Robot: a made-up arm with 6 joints.
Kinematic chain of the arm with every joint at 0, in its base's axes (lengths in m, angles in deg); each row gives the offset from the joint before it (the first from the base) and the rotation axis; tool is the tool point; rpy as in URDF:
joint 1: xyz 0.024 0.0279 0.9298 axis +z
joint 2: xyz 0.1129 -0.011 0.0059 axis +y
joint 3: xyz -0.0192 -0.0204 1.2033 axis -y
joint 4: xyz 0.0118 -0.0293 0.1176 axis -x
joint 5: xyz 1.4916 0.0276 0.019 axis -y
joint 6: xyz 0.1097 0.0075 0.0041 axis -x
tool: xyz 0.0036 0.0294 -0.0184 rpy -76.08 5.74 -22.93
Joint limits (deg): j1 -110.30..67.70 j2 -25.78..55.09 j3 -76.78..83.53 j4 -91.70..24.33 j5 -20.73..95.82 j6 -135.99..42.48
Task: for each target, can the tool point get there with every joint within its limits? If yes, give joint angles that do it. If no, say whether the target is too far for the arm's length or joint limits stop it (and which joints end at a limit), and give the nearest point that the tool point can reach.
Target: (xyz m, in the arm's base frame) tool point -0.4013 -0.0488 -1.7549
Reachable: no: joint limits stop it (at a limit: joint 1, joint 2, joint 4) | nearest point -0.3054 -0.5801 0.0615 | short by 1.895 m
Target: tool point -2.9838 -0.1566 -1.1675
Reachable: no: too far | nearest point -0.5551 -0.9945 0.0784 | short by 2.855 m
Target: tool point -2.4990 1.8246 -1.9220
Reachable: no: too far | nearest point 0.3368 0.8906 0.0451 | short by 3.575 m
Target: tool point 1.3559 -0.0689 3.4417
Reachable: yes | joints -4.10 16.58 68.71 -12.67 -4.78 16.27
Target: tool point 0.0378 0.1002 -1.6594
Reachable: no: joint limits stop it (at a limit: joint 1, joint 2) | nearest point 0.2965 0.5738 0.0813 | short by 1.822 m
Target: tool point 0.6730 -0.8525 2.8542
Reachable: yes | joints -52.06 -18.26 2.36 -15.67 65.31 -1.77
